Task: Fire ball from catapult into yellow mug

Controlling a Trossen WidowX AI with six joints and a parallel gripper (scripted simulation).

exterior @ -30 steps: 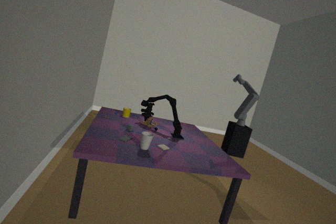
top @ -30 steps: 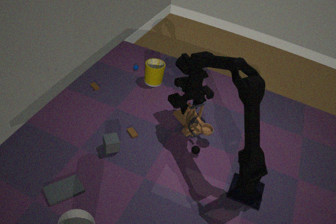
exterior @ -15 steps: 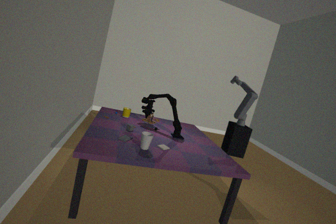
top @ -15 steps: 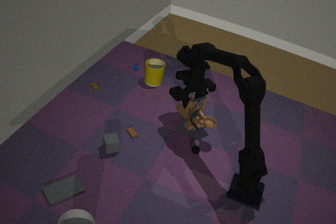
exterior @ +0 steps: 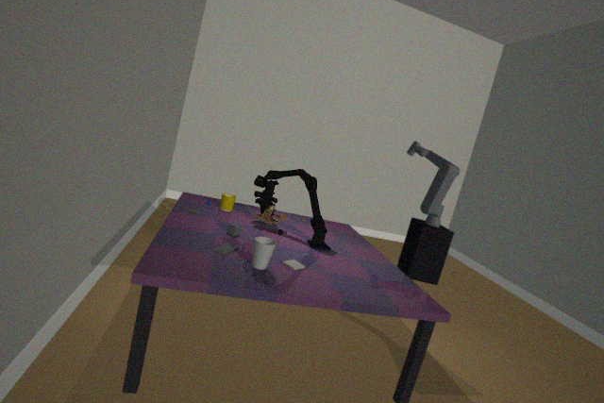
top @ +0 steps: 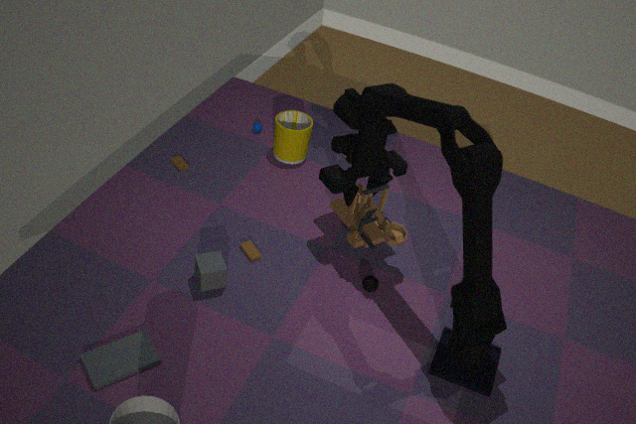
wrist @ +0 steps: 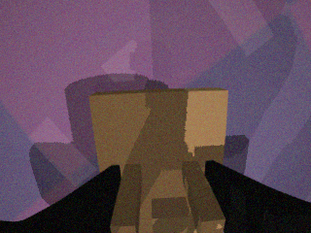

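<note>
Now: the black ball 140 mm to the left of my gripper tip, 130 mm behind it and 50 mm below it. From my gripper tip the other things lie so: grey cube: 330 mm to the left, 120 mm ahead, 40 mm below; then wooden catapult: 60 mm behind, 50 mm to the left, 20 mm above; then yellow mug: 250 mm ahead, 110 mm to the right, 30 mm below.
</note>
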